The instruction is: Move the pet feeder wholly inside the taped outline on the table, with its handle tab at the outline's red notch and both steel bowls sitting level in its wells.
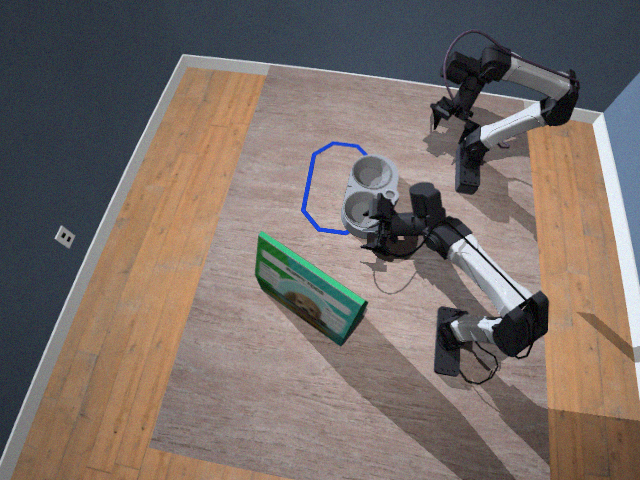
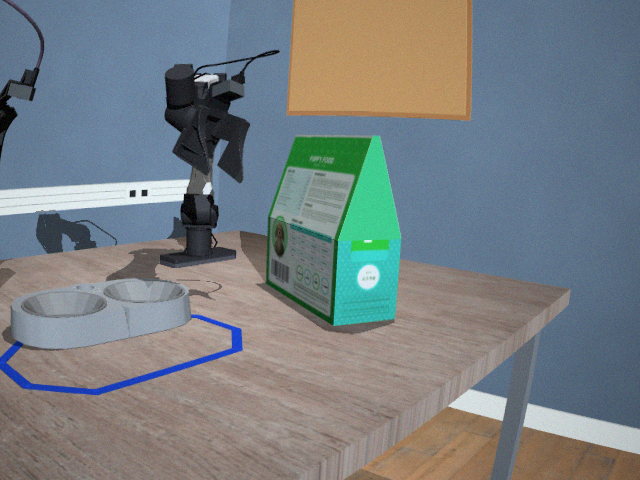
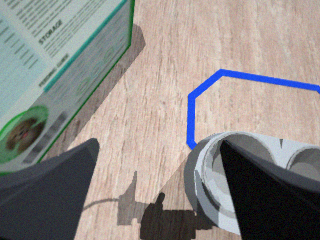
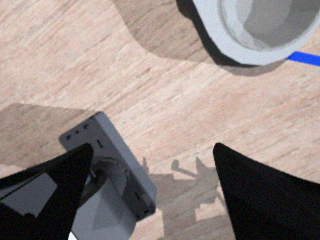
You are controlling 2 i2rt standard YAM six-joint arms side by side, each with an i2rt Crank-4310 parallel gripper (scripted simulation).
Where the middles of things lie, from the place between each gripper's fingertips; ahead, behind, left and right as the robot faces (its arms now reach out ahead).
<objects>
I see my right gripper 180 mm short of the grey pet feeder (image 2: pixel 118 320), 140 mm to the right of it and 220 mm above it.
I see my left gripper (image 2: pixel 225 176) 250 mm to the left of the grey pet feeder and 220 mm above it.
</objects>
